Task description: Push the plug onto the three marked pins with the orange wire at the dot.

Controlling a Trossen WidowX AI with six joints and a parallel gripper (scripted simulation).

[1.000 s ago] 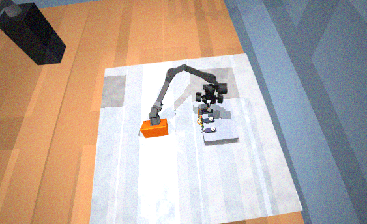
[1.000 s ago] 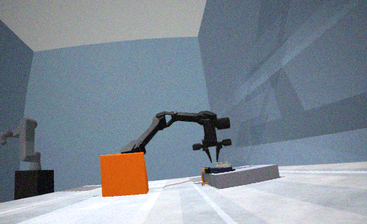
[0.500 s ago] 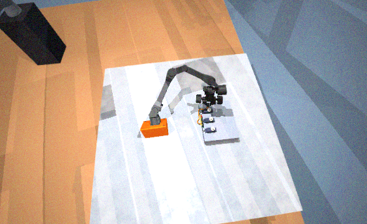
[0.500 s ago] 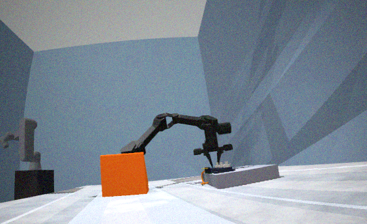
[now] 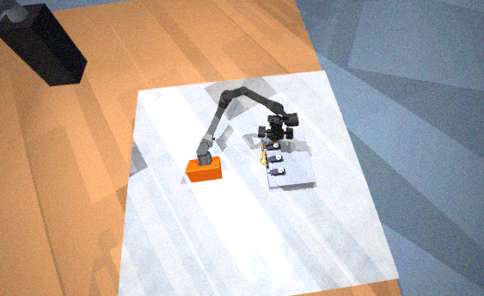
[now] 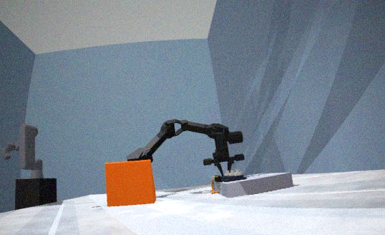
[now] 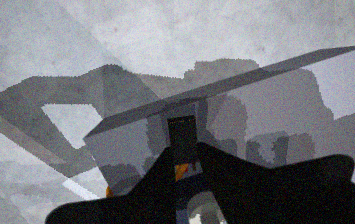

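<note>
My gripper tip is 6 cm past the red band, 9 cm to the left of it and 2 cm below it. Also, from my gripper tip: grey printed holder 10 cm ahead, 11 cm to the right, 3 cm below.
</note>
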